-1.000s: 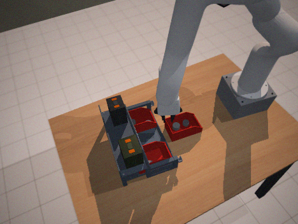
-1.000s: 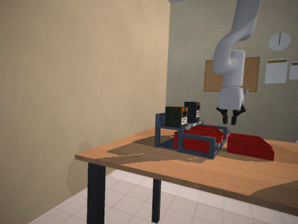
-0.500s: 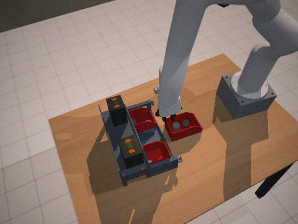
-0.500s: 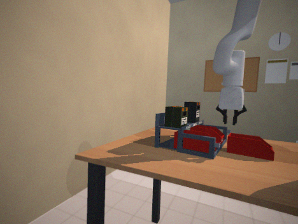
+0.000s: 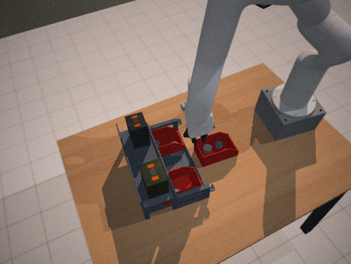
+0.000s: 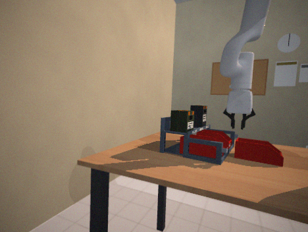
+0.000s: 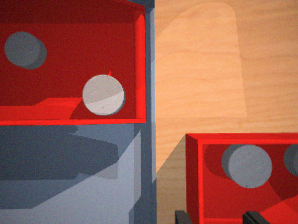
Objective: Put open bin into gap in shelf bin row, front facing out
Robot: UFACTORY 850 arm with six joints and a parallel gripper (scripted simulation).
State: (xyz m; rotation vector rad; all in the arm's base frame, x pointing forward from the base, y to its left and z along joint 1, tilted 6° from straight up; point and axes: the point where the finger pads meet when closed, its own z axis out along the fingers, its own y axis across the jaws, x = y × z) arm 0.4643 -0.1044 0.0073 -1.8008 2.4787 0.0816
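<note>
The grey disc lies 120 mm below my hand, 110 mm to the right of it and 50 mm ahead of it. Also, from my hand: blue-grey shelf 150 mm ahead, 80 mm below, 50 mm to the right.
</note>
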